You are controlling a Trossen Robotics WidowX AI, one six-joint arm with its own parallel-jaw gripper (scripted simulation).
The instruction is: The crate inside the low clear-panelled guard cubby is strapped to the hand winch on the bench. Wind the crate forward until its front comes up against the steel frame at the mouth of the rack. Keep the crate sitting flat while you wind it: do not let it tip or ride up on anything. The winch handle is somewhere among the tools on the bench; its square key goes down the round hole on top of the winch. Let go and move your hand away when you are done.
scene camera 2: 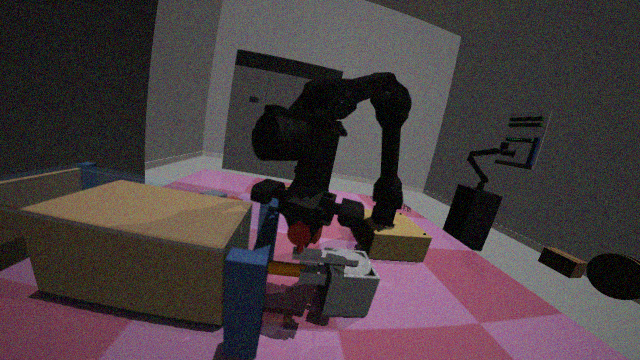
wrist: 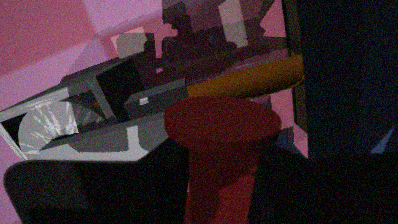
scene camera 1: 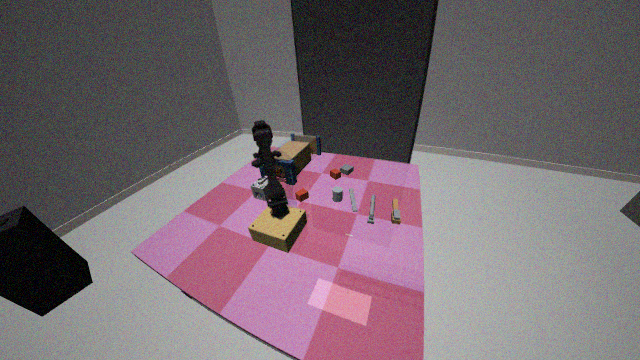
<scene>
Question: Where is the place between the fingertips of my gripper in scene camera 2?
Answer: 299, 244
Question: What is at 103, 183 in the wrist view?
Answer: My gripper.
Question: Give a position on a red knob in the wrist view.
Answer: At 224, 135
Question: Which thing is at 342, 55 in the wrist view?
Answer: A blue steel frame.
</scene>
